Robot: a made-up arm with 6 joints.
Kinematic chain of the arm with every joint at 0, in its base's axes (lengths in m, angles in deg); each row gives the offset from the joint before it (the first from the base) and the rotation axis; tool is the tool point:
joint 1: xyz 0 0 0.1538 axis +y
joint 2: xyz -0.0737 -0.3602 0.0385 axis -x
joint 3: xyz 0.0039 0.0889 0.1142 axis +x
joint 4: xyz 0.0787 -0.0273 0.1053 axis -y
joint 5: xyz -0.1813 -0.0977 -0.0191 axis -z
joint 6: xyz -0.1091 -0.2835 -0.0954 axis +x
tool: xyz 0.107 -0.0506 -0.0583
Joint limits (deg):
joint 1: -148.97..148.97
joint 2: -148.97..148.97
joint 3: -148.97..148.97
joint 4: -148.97..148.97
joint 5: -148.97..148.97
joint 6: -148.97..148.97
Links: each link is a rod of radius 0.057 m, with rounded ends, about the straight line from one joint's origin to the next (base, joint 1, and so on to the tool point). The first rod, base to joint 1, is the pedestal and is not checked.
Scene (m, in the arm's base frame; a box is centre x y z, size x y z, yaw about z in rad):
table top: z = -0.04
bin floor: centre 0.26 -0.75 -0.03 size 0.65 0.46 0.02 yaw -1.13
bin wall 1: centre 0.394 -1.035 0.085 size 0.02 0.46 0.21 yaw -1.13
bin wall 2: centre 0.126 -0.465 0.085 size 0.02 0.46 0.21 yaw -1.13
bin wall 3: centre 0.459 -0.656 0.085 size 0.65 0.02 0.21 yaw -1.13
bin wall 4: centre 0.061 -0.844 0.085 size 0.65 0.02 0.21 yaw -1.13
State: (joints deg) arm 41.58 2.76 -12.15 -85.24 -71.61 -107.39
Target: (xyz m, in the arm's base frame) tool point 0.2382 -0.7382 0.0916
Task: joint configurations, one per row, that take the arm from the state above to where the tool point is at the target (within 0.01 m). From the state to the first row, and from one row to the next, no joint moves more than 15 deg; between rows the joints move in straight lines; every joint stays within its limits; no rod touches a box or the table.
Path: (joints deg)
1: 32.23 11.47 -11.88 -98.68 -62.66 -117.78
2: 22.87 20.18 -11.60 -112.12 -53.71 -128.18
3: 13.52 28.89 -11.33 -125.55 -44.76 -138.58
4: 4.17 37.60 -11.05 -138.99 -35.82 -148.97
5: 0.95 25.49 0.28 -140.99 -25.33 -143.14
6: -2.27 13.38 11.61 -142.98 -14.85 -137.31
7: -5.49 1.28 22.93 -144.98 -4.36 -131.48
8: -8.71 -10.83 34.26 -146.97 6.12 -125.64
9: -11.93 -22.94 45.59 -148.97 16.61 -119.81

